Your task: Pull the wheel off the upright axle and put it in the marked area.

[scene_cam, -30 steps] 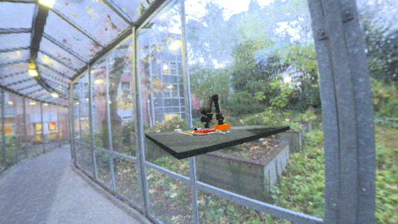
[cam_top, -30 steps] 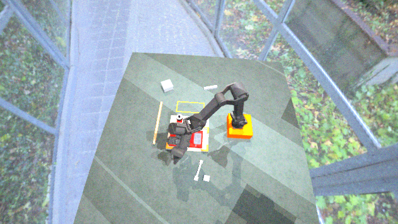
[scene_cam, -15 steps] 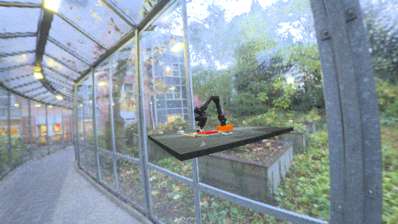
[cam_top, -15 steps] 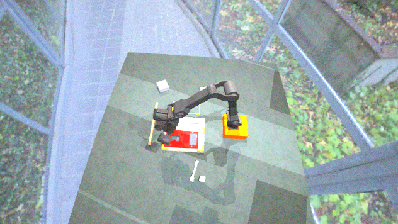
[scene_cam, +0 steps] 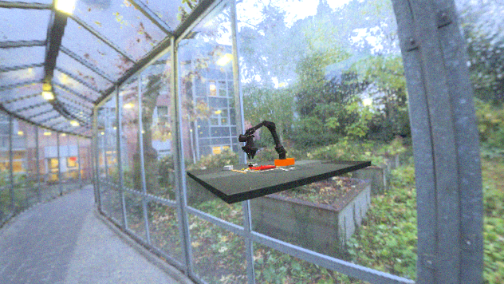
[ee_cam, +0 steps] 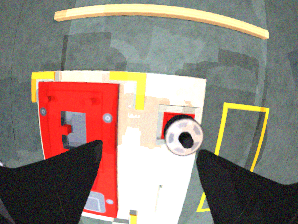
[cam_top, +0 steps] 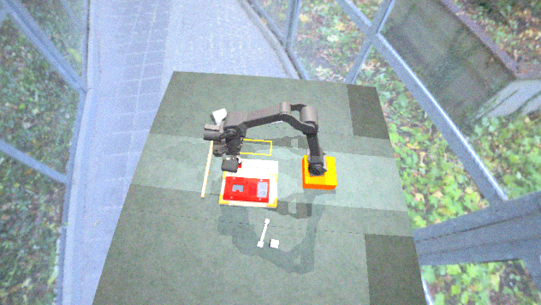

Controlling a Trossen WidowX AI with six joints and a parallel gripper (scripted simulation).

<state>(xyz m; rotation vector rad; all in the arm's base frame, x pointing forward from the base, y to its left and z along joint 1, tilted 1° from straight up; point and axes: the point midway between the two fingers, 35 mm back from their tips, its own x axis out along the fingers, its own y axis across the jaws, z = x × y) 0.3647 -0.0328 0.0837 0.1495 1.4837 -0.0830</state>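
Now: gripper tip 13 cm short of the wooden stick, 2 cm to the left of it and 10 cm above it. From my gripper tip the other things lie so: pale cube (8 cm ahead, 30 cm to the right, 8 cm below).
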